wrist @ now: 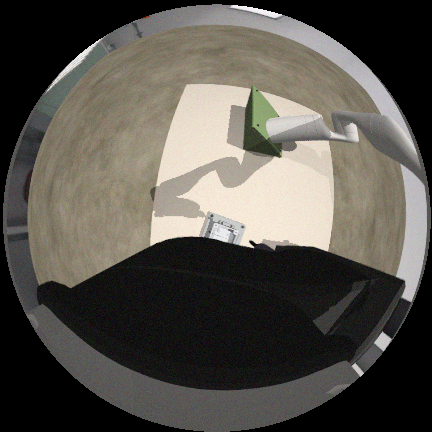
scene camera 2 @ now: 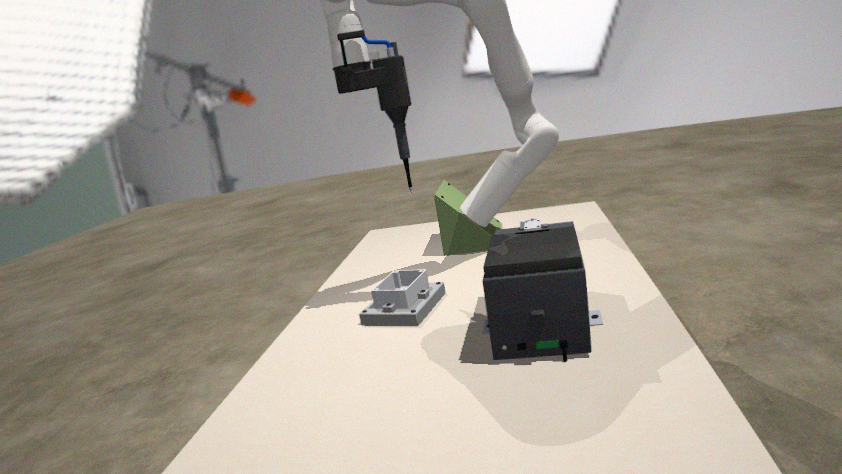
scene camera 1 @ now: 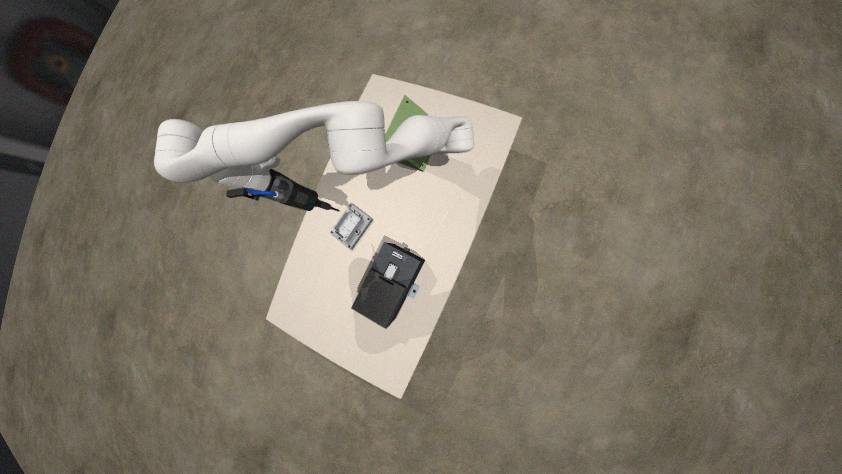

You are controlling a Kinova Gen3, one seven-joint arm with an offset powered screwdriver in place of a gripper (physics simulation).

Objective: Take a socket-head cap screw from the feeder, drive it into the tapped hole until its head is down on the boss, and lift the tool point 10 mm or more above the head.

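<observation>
The grey housing (scene camera 1: 351,225) (scene camera 2: 391,299) (wrist: 221,233) sits on its base plate, with small bosses beside its walls. Which holds the tapped hole I cannot tell. The black feeder (scene camera 1: 380,300) (scene camera 2: 536,253) stands beside it, with a pale pick-up block (scene camera 1: 391,270) (scene camera 2: 530,224) on top. My screwdriver (scene camera 1: 338,210) (scene camera 2: 411,191) (wrist: 251,243) points down, well above the table and clear of both. In scene camera 1 its tip shows just off the housing's upper-left edge. A tiny light piece at the tip in scene camera 2 looks like the screw; its details are too small to see.
The green wedge mount (scene camera 1: 405,111) (scene camera 2: 453,226) (wrist: 260,117) carries the arm's base at the far end of the pale table top (scene camera 1: 306,294) (scene camera 2: 329,400) (wrist: 200,115). The arm's links arch over the table. Metal tabs (scene camera 1: 414,290) (scene camera 2: 596,317) stick out beside the feeder.
</observation>
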